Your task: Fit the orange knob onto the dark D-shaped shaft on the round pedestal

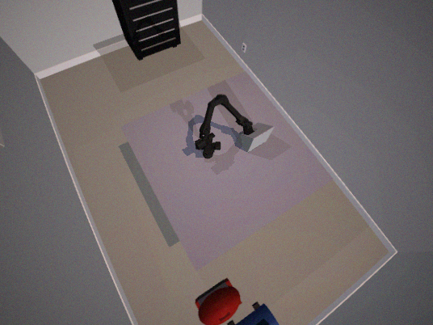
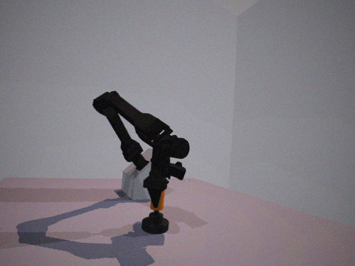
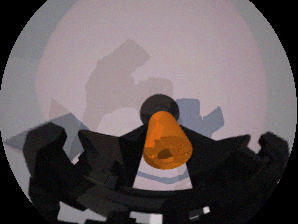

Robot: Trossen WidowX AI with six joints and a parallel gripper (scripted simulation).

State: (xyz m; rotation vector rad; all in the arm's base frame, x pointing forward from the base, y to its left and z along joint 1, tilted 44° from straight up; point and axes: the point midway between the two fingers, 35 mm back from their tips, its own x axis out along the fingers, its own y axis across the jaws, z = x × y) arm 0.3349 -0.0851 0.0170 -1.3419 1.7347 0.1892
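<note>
Right now my gripper tip is 2 cm below the orange knob. From my gripper tip the other things lie so: dark round pedestal 4 cm below.
</note>
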